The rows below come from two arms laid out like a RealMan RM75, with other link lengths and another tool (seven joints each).
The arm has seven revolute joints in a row. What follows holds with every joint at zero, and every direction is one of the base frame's.
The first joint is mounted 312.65 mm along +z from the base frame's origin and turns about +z.
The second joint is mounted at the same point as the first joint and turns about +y.
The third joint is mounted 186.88 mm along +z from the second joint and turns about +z.
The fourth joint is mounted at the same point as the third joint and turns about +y.
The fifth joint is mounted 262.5 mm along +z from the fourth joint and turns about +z.
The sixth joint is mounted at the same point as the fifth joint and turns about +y.
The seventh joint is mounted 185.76 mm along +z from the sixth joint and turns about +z.
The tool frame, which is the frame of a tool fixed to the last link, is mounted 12 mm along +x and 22 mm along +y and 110 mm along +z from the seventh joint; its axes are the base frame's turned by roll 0.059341, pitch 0 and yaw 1.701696 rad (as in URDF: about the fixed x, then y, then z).
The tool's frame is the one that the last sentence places.
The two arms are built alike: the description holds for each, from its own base.
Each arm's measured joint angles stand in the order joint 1, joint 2, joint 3, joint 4, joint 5, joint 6, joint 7.
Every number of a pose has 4 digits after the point. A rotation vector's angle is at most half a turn.
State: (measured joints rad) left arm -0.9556 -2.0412 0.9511 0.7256 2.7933 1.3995 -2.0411; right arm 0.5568 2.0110 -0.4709 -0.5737 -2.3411 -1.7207 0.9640
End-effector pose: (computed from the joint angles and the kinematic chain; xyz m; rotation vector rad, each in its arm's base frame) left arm -0.2223 0.4309 -0.0428 2.4287 -1.7259 -0.6667; right arm 0.2398 0.3140 -0.0283 1.8494 -2.3770 -0.4715
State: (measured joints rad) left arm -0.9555 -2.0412 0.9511 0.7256 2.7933 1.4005 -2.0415; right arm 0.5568 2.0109 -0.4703 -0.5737 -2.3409 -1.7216 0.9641
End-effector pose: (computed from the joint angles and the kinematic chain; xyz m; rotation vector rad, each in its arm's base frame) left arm -0.2224 0.4306 -0.0428 2.4289 -1.7247 -0.6658; right arm 0.2396 0.3139 -0.0281 1.8488 -2.3764 -0.4722
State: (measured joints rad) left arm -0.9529 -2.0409 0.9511 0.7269 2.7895 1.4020 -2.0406; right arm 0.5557 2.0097 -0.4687 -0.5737 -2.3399 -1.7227 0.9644
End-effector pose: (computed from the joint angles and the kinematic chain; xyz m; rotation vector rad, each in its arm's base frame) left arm -0.2223 0.4300 -0.0429 2.4323 -1.7240 -0.6613; right arm 0.2398 0.3141 -0.0273 1.8469 -2.3776 -0.4755
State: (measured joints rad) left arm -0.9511 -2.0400 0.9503 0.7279 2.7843 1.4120 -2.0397; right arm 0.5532 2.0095 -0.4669 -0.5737 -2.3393 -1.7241 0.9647
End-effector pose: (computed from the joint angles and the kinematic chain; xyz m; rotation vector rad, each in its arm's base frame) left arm -0.2216 0.4273 -0.0431 2.4352 -1.7186 -0.6472; right arm 0.2402 0.3136 -0.0269 1.8426 -2.3796 -0.4785
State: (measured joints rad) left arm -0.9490 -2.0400 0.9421 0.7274 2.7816 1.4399 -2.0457; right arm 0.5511 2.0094 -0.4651 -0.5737 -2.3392 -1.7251 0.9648
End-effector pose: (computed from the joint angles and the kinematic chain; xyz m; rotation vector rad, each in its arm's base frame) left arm -0.2211 0.4194 -0.0438 2.4473 -1.6894 -0.6139; right arm 0.2406 0.3132 -0.0266 1.8391 -2.3814 -0.4810
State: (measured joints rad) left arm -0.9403 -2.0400 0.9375 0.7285 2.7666 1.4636 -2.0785; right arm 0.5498 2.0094 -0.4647 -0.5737 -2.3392 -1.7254 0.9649
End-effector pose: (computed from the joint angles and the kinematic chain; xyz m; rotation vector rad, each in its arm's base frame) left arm -0.2195 0.4121 -0.0456 2.4949 -1.6314 -0.5787; right arm 0.2410 0.3128 -0.0266 1.8373 -2.3827 -0.4815
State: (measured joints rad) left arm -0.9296 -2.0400 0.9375 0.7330 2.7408 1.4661 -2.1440; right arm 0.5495 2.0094 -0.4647 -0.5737 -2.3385 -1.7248 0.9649
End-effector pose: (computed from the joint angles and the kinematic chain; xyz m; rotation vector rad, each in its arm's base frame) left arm -0.2151 0.4123 -0.0475 2.5817 -1.5532 -0.5620; right arm 0.2411 0.3130 -0.0265 1.8370 -2.3833 -0.4828
